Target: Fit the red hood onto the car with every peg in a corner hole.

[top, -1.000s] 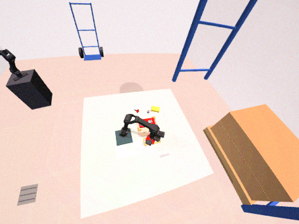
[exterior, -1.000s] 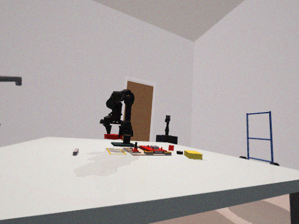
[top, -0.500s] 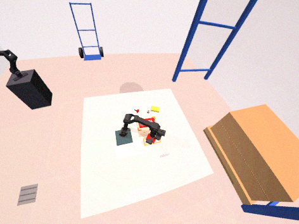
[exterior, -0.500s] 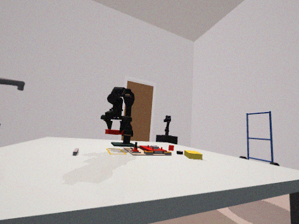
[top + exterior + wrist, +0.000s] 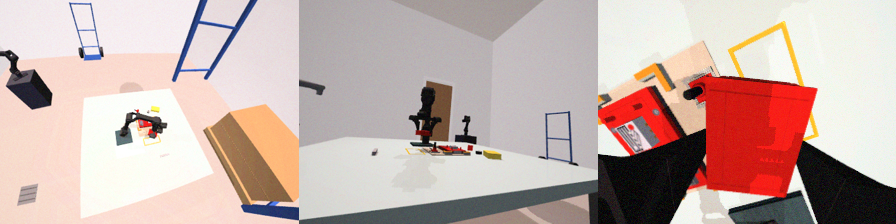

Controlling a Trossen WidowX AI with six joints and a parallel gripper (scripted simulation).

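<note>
Now: gripper tip 15 cm to the right of the tan jig, 9 cm above it and 2 cm short of it. The rest, counted from my gripper tip: red hood 1 cm above; wheel 34 cm to the left, 10 cm below, 10 cm ahead; small grey bar 24 cm to the right, 10 cm below, 5 cm ahead.
</note>
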